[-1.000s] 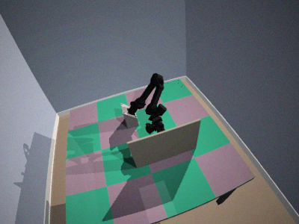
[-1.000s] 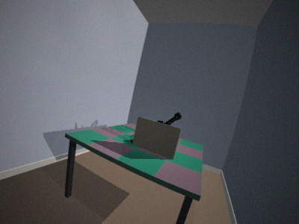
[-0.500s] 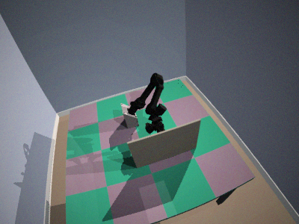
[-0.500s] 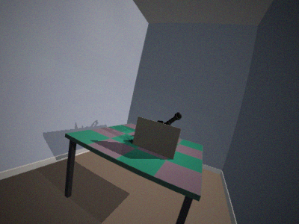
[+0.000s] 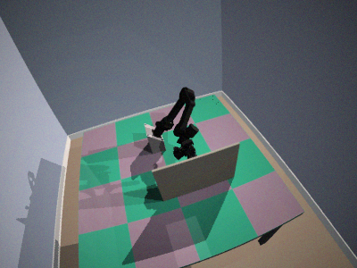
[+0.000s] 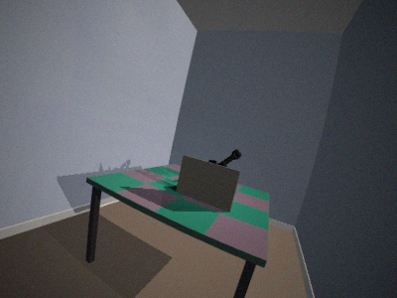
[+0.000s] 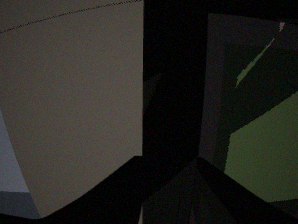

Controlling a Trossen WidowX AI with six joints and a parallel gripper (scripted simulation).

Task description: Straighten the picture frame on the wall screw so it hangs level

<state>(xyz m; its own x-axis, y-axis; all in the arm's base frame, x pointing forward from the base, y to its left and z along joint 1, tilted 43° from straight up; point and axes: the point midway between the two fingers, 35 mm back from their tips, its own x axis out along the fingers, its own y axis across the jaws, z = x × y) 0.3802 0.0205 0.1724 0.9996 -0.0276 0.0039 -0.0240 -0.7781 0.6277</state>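
Now: gripper tip 5 cm above the picture frame and 1 cm short of it. Also, from my gripper tip: wall panel (6 cm below, 2 cm ahead, 1 cm to the left).
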